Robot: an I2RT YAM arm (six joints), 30 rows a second.
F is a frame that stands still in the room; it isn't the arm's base.
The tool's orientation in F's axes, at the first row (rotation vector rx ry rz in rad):
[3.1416, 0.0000, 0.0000]
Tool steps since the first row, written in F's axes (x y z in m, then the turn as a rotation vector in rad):
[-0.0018, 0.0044, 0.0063, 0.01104, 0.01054, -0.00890]
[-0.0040, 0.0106, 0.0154, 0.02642, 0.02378, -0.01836]
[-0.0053, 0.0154, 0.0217, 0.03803, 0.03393, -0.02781]
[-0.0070, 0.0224, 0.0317, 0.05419, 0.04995, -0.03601]
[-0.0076, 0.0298, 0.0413, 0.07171, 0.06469, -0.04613]
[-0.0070, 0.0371, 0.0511, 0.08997, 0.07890, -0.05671]
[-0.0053, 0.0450, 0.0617, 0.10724, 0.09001, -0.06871]
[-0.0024, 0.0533, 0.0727, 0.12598, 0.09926, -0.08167]
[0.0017, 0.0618, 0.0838, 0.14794, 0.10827, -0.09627]
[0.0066, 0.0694, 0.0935, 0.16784, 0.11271, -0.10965]
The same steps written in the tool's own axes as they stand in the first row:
[-0.0018, -0.0044, -0.0063, 0.01104, -0.01054, 0.00890]
[-0.0040, -0.0106, -0.0154, 0.02642, -0.02378, 0.01836]
[-0.0053, -0.0154, -0.0217, 0.03803, -0.03393, 0.02781]
[-0.0070, -0.0224, -0.0317, 0.05419, -0.04995, 0.03601]
[-0.0076, -0.0298, -0.0413, 0.07171, -0.06469, 0.04613]
[-0.0070, -0.0371, -0.0511, 0.08997, -0.07890, 0.05671]
[-0.0053, -0.0450, -0.0617, 0.10724, -0.09001, 0.06871]
[-0.0024, -0.0533, -0.0727, 0.12598, -0.09926, 0.08167]
[0.0017, -0.0618, -0.0838, 0.14794, -0.10827, 0.09627]
[0.0066, -0.0694, -0.0935, 0.16784, -0.11271, 0.10965]

